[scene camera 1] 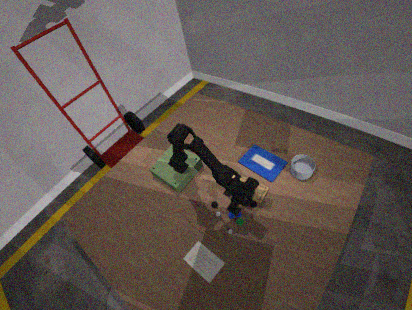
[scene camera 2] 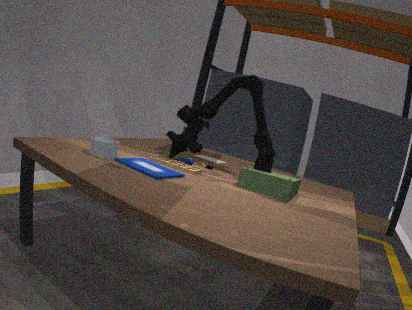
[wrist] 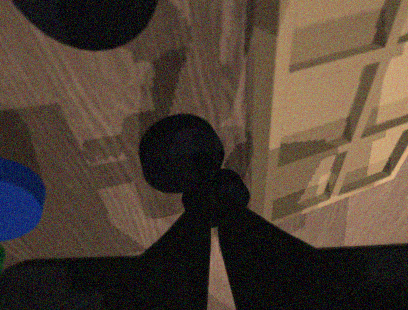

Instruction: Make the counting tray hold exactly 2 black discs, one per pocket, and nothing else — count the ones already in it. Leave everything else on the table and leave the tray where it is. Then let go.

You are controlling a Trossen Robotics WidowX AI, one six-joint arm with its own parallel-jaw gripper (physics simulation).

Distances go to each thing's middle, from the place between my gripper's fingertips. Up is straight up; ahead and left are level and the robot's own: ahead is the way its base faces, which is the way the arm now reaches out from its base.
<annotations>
My hand is 7 cm past the tan counting tray (wrist: 323, 84), 7 cm to the right of it and 1 cm above it.
</annotations>
